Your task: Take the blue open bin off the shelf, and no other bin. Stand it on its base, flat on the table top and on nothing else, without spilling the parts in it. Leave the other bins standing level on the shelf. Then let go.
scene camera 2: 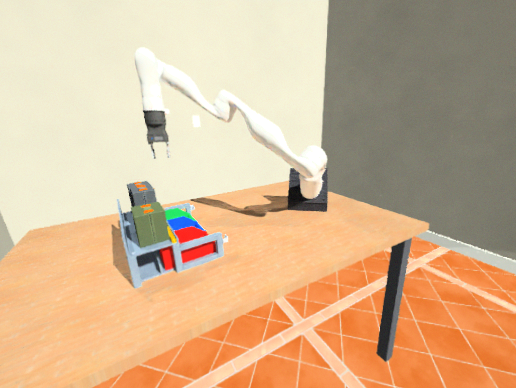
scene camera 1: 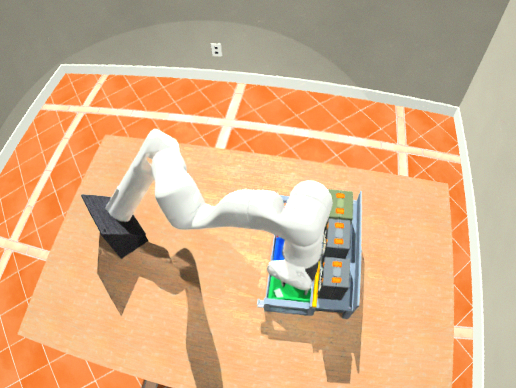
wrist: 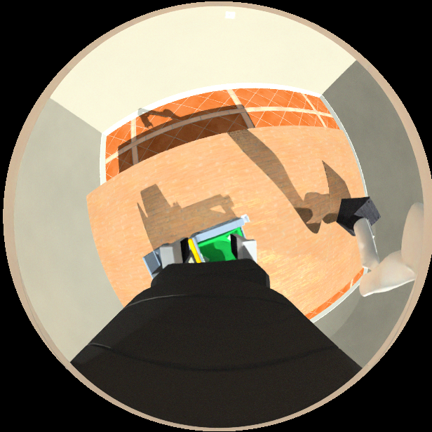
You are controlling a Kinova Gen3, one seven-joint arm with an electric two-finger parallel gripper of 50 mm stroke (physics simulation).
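Frame: origin at the arm's base, x ahead, y left, z up, level; millimetres.
Seen in the pictures: gripper, fingertip midpoint: (scene camera 2: 161, 158); arm's base, origin of the base link: (scene camera 2: 310, 190) (scene camera 1: 118, 212).
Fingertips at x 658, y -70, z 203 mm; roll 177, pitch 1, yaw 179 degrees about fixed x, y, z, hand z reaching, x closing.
Note:
Offsets run from my fingertips to a thing's middle. "spot": to the spot under its first point. Level surfaces: height alone.
The blue open bin {spot: 291 mm down, 118 mm back, 197 mm left} (scene camera 1: 278, 249) (scene camera 2: 175, 223) sits in the shelf's front row, between the red bin {spot: 248 mm down, 83 mm back, 248 mm left} (scene camera 2: 191, 234) and the green bin {spot: 290 mm down, 3 mm back, 66 mm left} (scene camera 1: 296, 296) (scene camera 2: 181, 215) (wrist: 225, 241). The arm hides most of it in scene camera 1, and it does not show in the wrist view. The grey-blue shelf (scene camera 1: 287, 305) (scene camera 2: 177, 257) (wrist: 220, 229) stands on the table. My gripper (scene camera 2: 161, 157) (wrist: 209, 244) is open and empty, fingers down, well above the shelf. In the wrist view the green bin shows between and beyond the fingers. The parts in the blue bin cannot be seen.
Behind a yellow strip {192 mm down, 11 mm ahead, 206 mm left} (scene camera 1: 316, 287) (scene camera 2: 172, 235) (wrist: 195, 250) on the shelf stand an olive case {149 mm down, 27 mm ahead, 328 mm left} (scene camera 1: 341, 204) (scene camera 2: 152, 225) and dark grey cases {132 mm down, 53 mm ahead, 212 mm left} (scene camera 1: 339, 239) (scene camera 1: 335, 279) (scene camera 2: 141, 195), taller than the bins. The arm's black base (scene camera 1: 122, 237) (scene camera 2: 308, 200) (wrist: 352, 212) stands across the table {299 mm down} (scene camera 1: 225, 325).

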